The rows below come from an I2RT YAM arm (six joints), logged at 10 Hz.
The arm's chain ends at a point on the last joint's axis. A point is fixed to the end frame.
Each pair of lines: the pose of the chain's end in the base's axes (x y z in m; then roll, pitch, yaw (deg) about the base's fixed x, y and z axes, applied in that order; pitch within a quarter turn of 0, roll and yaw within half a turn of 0), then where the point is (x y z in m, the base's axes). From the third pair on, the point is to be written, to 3 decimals.
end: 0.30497, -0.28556, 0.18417, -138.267, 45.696, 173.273
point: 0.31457 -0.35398 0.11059
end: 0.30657, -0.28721, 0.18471, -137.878, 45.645, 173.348
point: 0.31582 -0.35600 0.11144
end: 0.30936, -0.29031, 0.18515, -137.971, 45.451, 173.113
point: 0.318 -0.359 0.112
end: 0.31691, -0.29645, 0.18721, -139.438, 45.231, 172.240
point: 0.326 -0.364 0.113
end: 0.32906, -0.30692, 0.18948, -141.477, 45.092, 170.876
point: 0.338 -0.372 0.113
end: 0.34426, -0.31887, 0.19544, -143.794, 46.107, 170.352
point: 0.356 -0.382 0.118
